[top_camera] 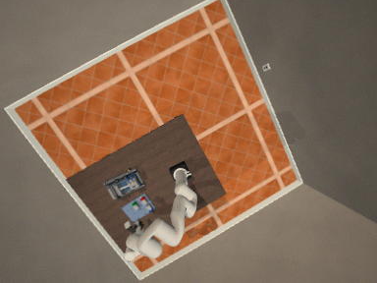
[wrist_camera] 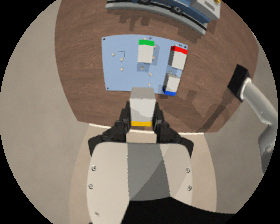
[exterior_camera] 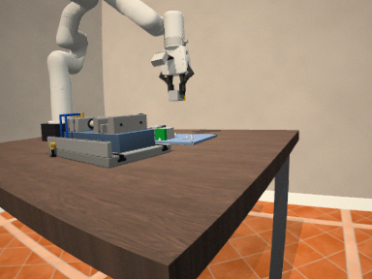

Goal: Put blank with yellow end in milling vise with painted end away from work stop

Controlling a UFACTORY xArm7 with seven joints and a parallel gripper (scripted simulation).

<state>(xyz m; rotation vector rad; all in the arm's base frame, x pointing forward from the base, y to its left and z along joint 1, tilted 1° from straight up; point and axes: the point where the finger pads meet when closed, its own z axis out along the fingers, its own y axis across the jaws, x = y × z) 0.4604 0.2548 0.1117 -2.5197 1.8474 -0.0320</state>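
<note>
My gripper is now 20 mm above the yellow-ended blank. Also, from my hand: blue infeed plate 170 mm below, 40 mm to the right, 10 mm ahead; then blue-ended blank 150 mm below, 90 mm behind, 20 mm to the right; then green-ended blank 150 mm below, 90 mm to the right, 20 mm ahead.
</note>
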